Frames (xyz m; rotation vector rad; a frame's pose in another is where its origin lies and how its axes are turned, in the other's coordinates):
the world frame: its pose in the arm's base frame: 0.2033 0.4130 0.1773 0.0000 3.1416 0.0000
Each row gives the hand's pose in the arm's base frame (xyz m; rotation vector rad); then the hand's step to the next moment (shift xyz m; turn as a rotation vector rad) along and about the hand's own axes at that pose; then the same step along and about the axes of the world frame.
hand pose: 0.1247 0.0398 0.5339 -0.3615 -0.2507 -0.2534
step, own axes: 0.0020 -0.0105 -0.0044 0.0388 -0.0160 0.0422
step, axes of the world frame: 0.0003 -0.0116 0.0001 -0.0236 -0.0062 -0.0543
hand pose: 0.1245 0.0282 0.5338 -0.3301 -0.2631 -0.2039
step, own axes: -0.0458 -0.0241 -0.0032 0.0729 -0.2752 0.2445
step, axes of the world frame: 0.0484 -0.0164 0.0090 0.0508 -0.1819 -0.3243
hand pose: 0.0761 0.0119 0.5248 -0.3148 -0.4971 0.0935
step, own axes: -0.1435 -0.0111 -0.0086 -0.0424 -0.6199 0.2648
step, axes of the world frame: 0.1214 -0.0364 0.0688 0.1574 -0.5219 -0.3988
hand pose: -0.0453 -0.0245 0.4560 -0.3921 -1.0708 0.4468
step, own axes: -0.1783 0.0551 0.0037 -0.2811 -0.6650 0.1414
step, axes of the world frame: 0.0846 -0.0473 0.1595 0.1364 -0.6972 -0.1913
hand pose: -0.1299 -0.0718 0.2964 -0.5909 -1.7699 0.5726
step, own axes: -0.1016 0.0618 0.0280 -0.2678 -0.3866 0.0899
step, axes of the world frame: -0.0045 -0.0215 0.1202 0.0610 -0.4737 -0.0341
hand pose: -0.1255 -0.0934 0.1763 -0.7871 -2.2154 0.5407
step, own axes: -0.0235 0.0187 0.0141 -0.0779 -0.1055 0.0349
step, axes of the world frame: -0.0097 -0.0042 0.0314 0.0216 -0.1340 -0.0002
